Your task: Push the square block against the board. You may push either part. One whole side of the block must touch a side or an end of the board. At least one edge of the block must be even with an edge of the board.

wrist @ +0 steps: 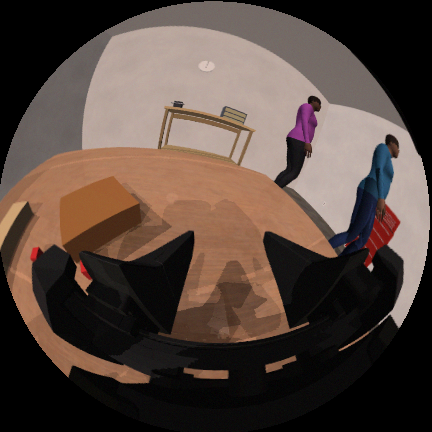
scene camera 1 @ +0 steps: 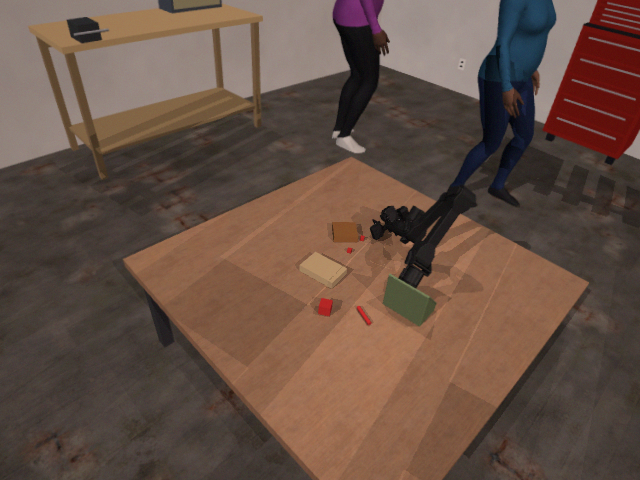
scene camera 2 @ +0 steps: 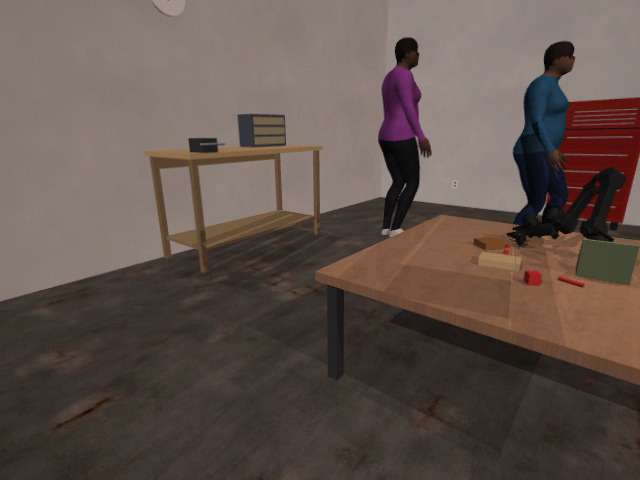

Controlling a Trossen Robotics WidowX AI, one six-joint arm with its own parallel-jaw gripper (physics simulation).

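Frame: origin at the arm's base, x back, y left, z down, level; centimetres.
Where they show: gripper, fingertip midpoint: point(wrist: 229, 236) point(scene camera 1: 378, 216) point(scene camera 2: 509, 231); arm's base at its link origin: point(scene camera 1: 407, 284) point(scene camera 2: 595, 252).
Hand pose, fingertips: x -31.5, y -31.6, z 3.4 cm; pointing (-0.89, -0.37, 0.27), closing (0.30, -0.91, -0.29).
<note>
Each offset is from my fingertips to the top centre of the thing.
The brown square block {dx -6.7, dy +15.1, dz +1.7 cm} point(scene camera 1: 344, 231) point(scene camera 2: 489, 243) point(wrist: 97, 207) lies flat on the table. The pale rectangular board {dx +0.8, dy +39.4, dz +1.7 cm} point(scene camera 1: 321, 268) point(scene camera 2: 498, 260) point(wrist: 11, 225) lies flat nearer scene camera 1, apart from the block; part of it shows at the left edge of the wrist view. My gripper point(scene camera 1: 374, 227) point(scene camera 2: 514, 236) point(wrist: 229, 236) is open and empty, low over the table just right of the block in scene camera 1. In the wrist view the block lies to the left of the fingers, beyond the left finger. Its near corner is partly hidden by the gripper.
Two tiny red cubes {dx +0.8, dy +12.7, dz +3.1 cm} point(scene camera 1: 362, 238) {dx +1.3, dy +22.8, dz +3.1 cm} point(scene camera 1: 349, 250) lie by the block and between it and the board. A larger red cube {dx +13.3, dy +54.1, dz +0.8 cm} point(scene camera 1: 325, 306) point(scene camera 2: 532, 277), a red rod {dx +24.9, dy +47.3, dz +3.4 cm} point(scene camera 1: 363, 315) point(scene camera 2: 570, 281) and an upright green panel point(scene camera 1: 408, 300) point(scene camera 2: 607, 261) stand or lie nearer scene camera 1.
</note>
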